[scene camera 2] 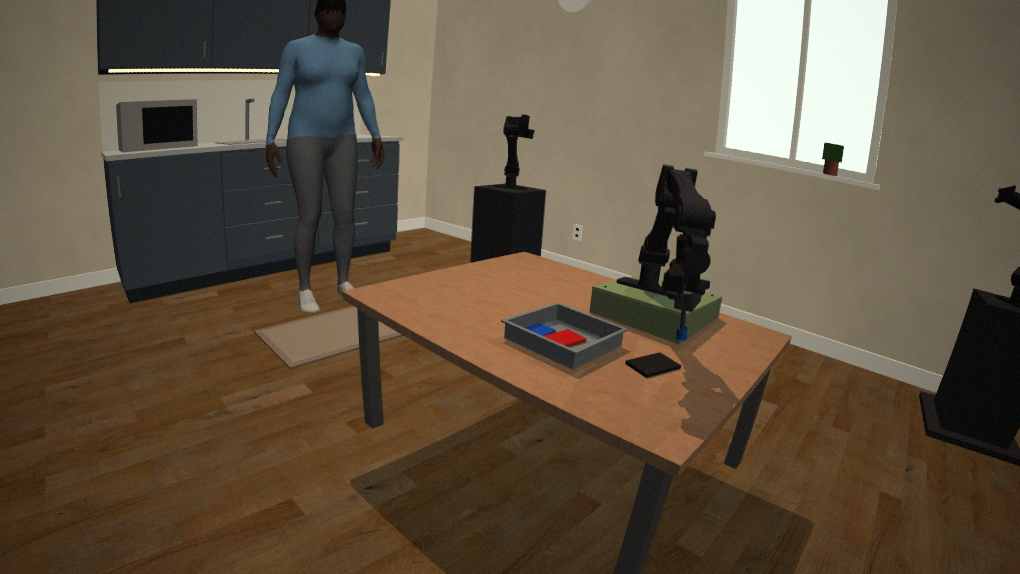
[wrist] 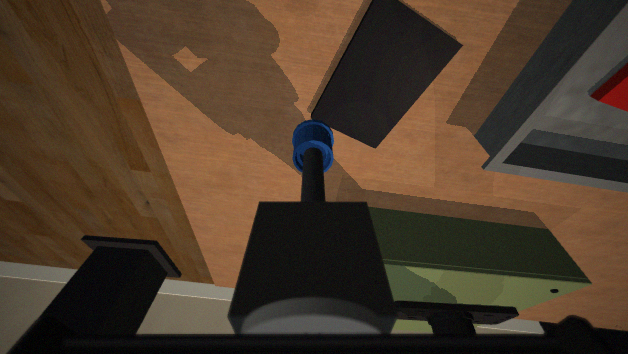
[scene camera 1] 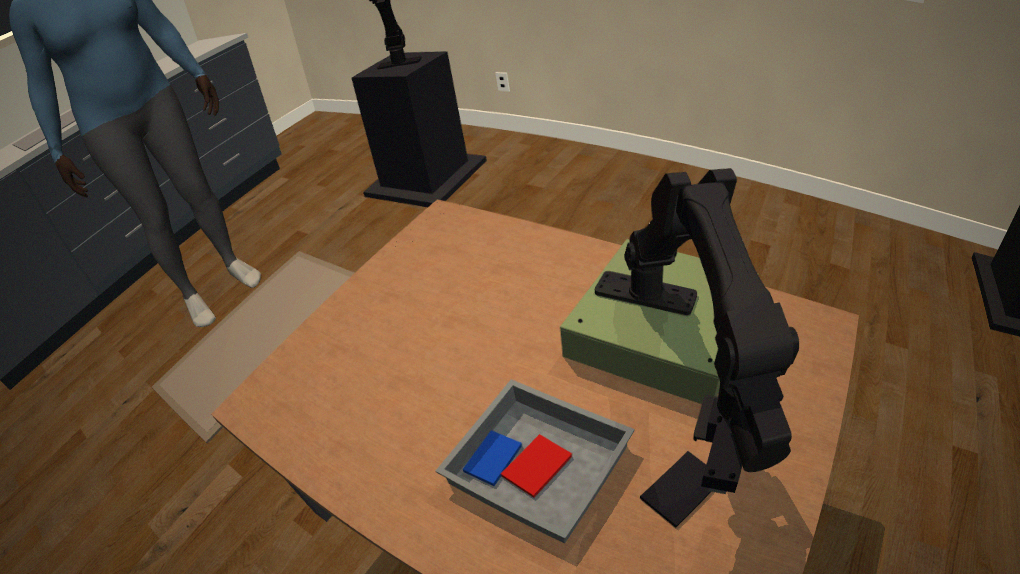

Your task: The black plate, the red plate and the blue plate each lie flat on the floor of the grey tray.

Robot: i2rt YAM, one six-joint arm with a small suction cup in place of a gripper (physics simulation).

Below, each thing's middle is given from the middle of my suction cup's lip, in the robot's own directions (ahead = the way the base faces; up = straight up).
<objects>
I see the black plate (scene camera 1: 678, 491) 10 mm ahead of my suction cup, 50 mm to the right of it and 100 mm below it. The rest, counted from my suction cup: grey tray (scene camera 1: 519, 412) (50 mm ahead, 300 mm to the right, 80 mm below); red plate (scene camera 1: 542, 459) (50 mm ahead, 300 mm to the right, 90 mm below); blue plate (scene camera 1: 493, 456) (60 mm ahead, 380 mm to the right, 90 mm below).
</objects>
